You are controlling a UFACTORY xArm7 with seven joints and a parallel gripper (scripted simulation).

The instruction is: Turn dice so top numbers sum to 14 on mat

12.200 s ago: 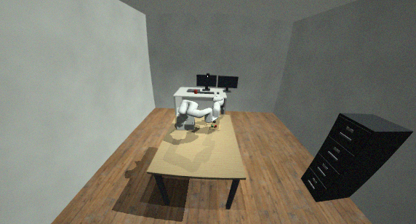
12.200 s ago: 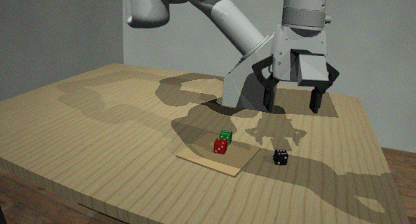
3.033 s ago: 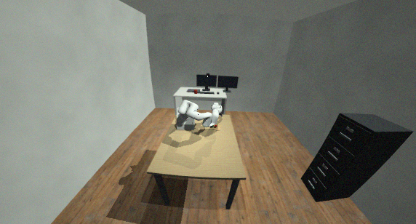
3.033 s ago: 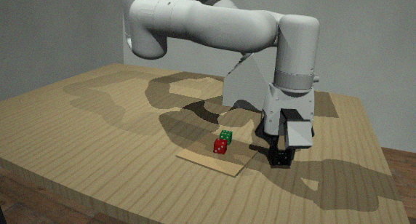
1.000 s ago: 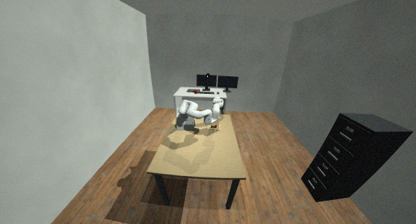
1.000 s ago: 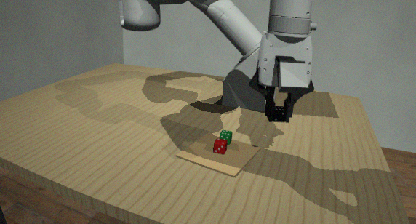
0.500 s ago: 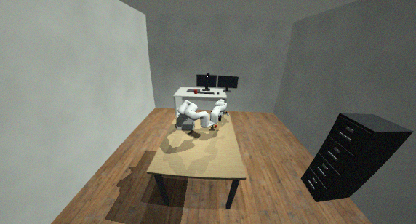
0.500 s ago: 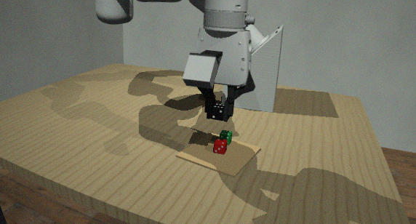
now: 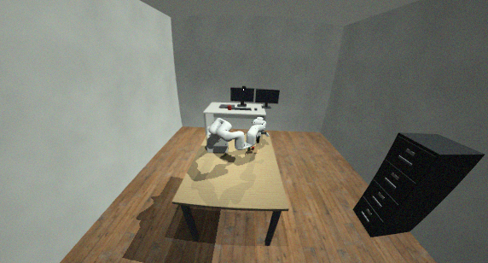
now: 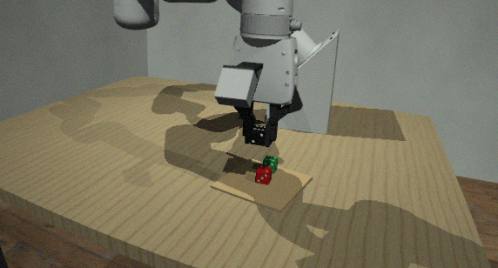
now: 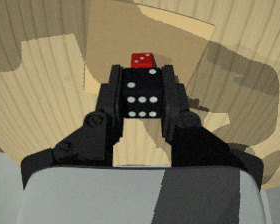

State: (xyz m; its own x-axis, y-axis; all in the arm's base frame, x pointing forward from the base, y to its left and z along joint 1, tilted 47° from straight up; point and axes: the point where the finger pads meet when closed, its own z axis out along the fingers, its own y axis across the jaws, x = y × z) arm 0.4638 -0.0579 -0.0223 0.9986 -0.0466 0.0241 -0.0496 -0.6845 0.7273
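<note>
My hand is 5 cm past the red die and 10 cm above it. The rest, counted from my hand: green die: 10 cm behind, 10 cm below; then black die: 1 cm below; then tan mat: 5 cm behind, 12 cm below.
</note>
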